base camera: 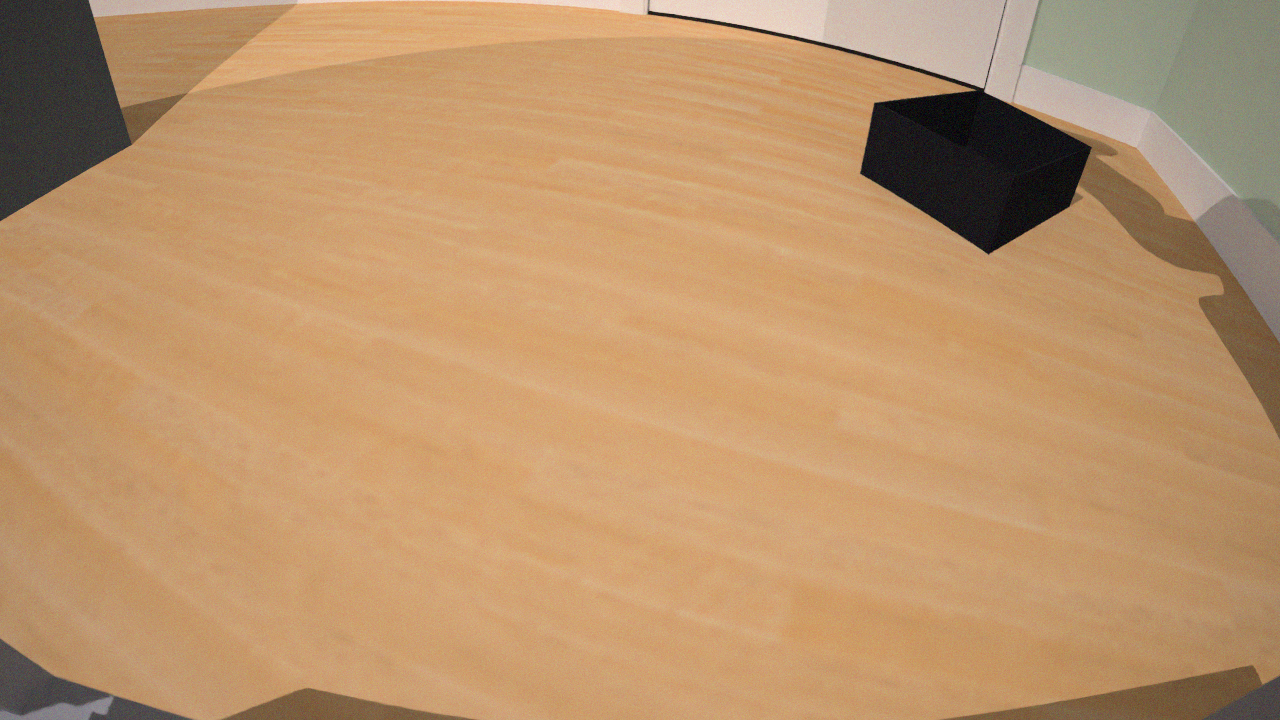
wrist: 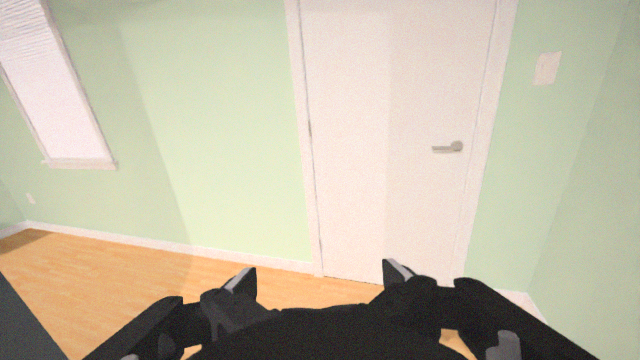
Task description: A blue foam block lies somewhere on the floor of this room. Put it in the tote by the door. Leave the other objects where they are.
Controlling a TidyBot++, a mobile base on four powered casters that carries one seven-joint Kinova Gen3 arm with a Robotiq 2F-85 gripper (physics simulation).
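Places are measured from the arm's base along level axes (x ahead, y left, z up), in metres.
Where they show: gripper, fingertip midpoint: (wrist: 319, 277).
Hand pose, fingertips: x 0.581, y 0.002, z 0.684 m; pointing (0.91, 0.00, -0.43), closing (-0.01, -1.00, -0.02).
Each offset is from my fingertips to the top centre of the thing. "pt": to the spot under its first point.
The tote {dz -0.980, dx +0.296, dy -0.450 m} (base camera: 939, 174), a black open-topped box, stands on the floor at the upper right of the base camera view, close to the door (base camera: 823, 35) (wrist: 390, 140) and the wall corner. The part of its inside that shows is dark. My gripper (wrist: 319, 277) is open, with its two fingertips wide apart and no object between them, held up facing the door and the green wall. The blue foam block does not show in either view.
A dark grey upright piece (base camera: 53, 98) (wrist: 25, 325) stands at the left. The green wall (base camera: 1226, 98) (wrist: 225, 125) with its white baseboard {pt dz -1.025, dx +0.455, dy -1.000 m} (base camera: 1190, 174) runs along the right, beyond the tote. A window (wrist: 60, 100) is at the left of the wrist view.
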